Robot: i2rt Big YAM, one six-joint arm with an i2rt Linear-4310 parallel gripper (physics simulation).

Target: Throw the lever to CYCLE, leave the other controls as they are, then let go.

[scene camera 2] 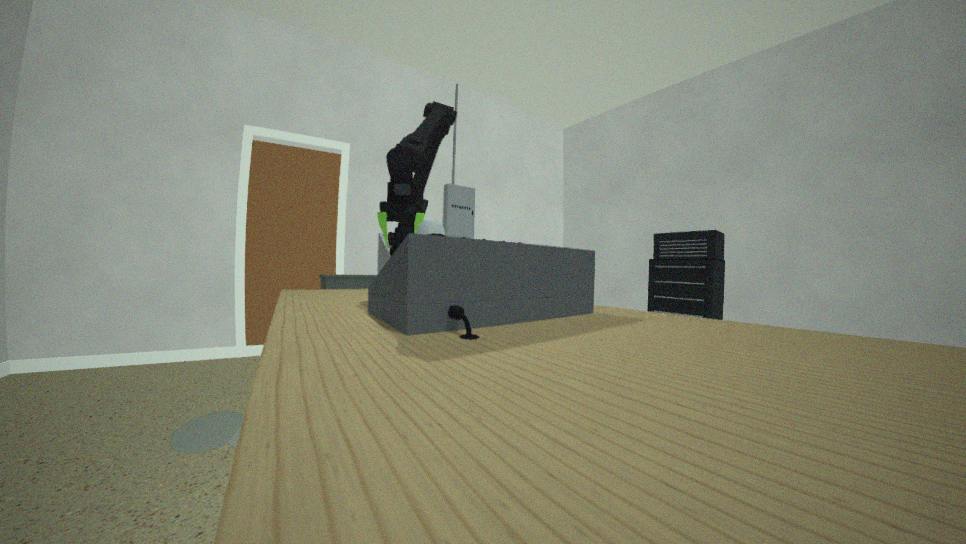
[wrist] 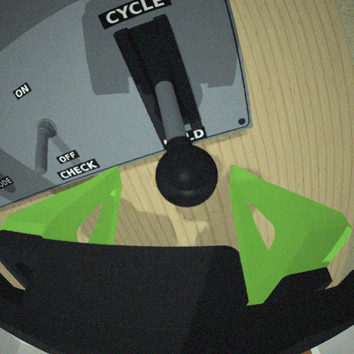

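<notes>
In the wrist view the lever, a grey shaft with a black ball knob [wrist: 186, 175], rises from a dark slot [wrist: 150, 55] and leans toward the HOLD label, which it partly covers. The CYCLE label [wrist: 135, 12] is at the slot's other end. My gripper [wrist: 175, 175] [scene camera 2: 400, 219] is open, with its two green fingertips on either side of the knob and a gap on each side. In the scene view the console [scene camera 2: 500, 280] hides the lever.
A small toggle [wrist: 43, 145] stands left of the slot, near ON, OFF and CHECK labels. The console's panel ends just right of the slot, above the wooden table [scene camera 2: 540, 418]. A small black microphone-like stalk [scene camera 2: 466, 325] stands at the console's near side.
</notes>
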